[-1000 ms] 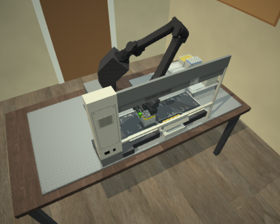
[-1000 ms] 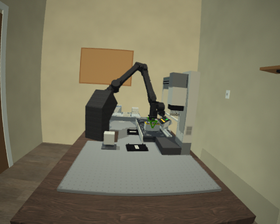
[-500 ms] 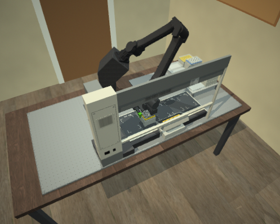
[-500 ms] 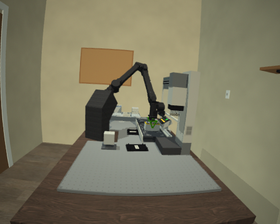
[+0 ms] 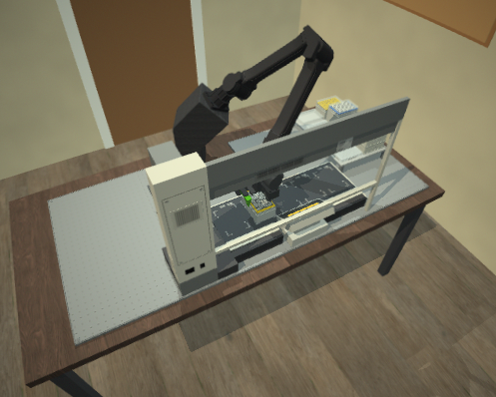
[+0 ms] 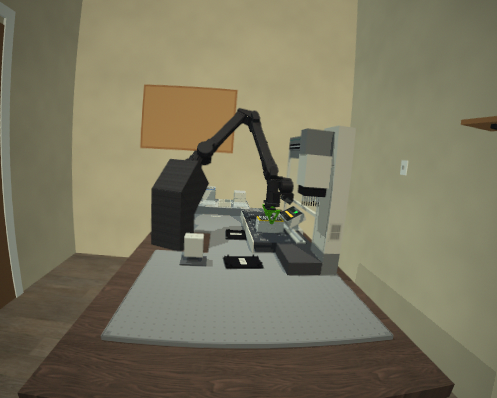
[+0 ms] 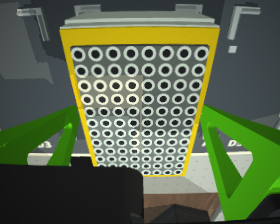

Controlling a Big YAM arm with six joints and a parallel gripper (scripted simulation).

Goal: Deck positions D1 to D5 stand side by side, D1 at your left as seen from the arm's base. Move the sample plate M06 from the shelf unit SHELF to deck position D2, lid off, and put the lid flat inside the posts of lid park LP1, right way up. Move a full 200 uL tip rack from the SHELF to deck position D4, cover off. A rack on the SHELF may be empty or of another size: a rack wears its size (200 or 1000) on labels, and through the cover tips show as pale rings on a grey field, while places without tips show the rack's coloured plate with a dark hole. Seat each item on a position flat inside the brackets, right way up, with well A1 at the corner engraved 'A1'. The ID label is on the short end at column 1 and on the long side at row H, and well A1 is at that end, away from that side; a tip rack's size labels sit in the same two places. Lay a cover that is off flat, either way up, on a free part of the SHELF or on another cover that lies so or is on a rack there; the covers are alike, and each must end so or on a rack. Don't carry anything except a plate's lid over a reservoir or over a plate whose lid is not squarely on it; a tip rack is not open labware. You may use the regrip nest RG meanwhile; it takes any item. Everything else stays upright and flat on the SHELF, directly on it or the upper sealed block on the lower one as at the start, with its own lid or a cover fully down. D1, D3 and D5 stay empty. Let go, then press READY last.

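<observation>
Now: the yellow-framed tip rack 1 cm behind my hand, 1 cm to the right of it and 1 cm below it. From my hand the other things lie so: RG label (16 cm behind, 6 cm to the left, 10 cm below); perforated board (16 cm behind, 2 cm to the left, 11 cm below); black regrip nest RG (16 cm behind, 6 cm to the left, 10 cm below).
</observation>
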